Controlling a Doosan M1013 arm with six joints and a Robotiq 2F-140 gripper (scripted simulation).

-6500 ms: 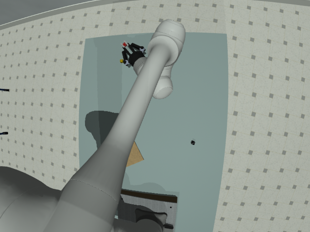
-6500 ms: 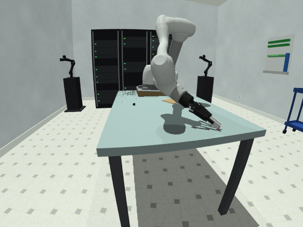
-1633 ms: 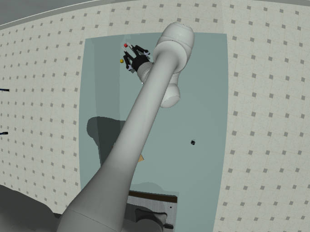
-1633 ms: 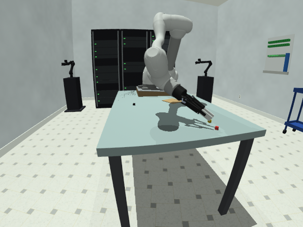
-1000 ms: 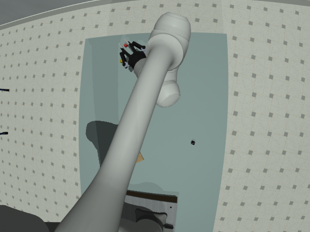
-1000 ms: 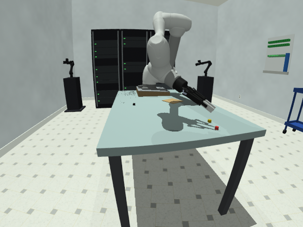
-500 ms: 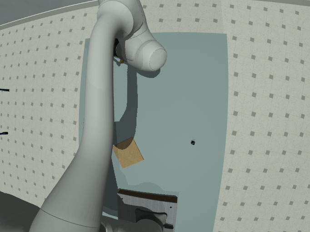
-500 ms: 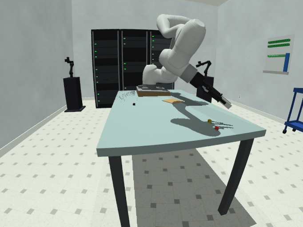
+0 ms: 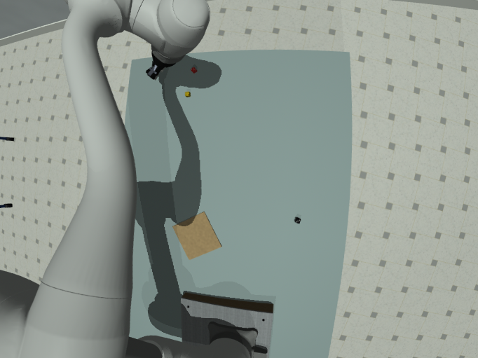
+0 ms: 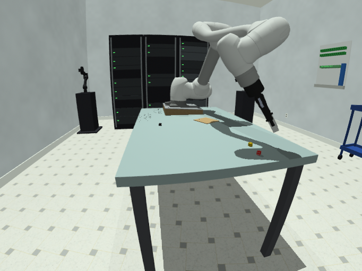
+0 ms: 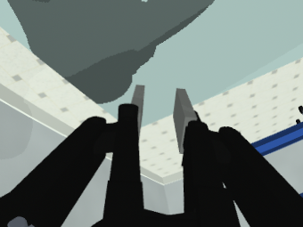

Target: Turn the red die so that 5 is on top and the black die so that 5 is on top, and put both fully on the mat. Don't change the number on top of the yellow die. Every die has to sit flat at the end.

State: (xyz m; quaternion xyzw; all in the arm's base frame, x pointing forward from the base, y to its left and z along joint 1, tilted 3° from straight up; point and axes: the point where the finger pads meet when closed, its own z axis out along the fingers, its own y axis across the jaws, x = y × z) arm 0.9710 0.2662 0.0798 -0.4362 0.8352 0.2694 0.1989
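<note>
Now: hand 110 mm above the red die, 90 mm to the left of it and 40 mm short of it. The rest, counted from my hand: black die 490 mm behind, 470 mm to the right, 110 mm below; then tan mat 570 mm behind, 120 mm to the right, 120 mm below; then yellow die 110 mm below, 70 mm to the right, 50 mm behind.
</note>
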